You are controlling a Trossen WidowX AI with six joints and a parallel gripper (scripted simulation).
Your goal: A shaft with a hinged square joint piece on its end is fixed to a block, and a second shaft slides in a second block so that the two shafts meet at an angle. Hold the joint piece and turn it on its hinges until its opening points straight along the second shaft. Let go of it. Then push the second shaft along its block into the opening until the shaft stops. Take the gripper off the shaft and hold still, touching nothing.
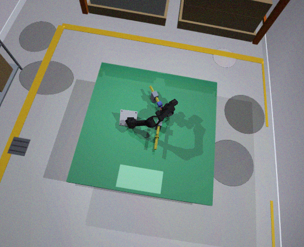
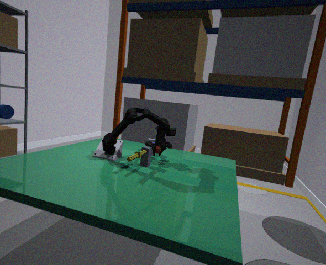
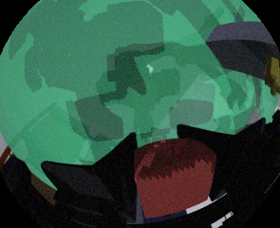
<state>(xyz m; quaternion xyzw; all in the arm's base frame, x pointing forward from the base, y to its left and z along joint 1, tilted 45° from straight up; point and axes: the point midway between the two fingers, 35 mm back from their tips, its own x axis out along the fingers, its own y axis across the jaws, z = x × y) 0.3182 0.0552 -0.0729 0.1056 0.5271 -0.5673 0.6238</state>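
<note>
My gripper tip is now 10 mm to the right of the red square joint piece and 50 mm below it.
</note>
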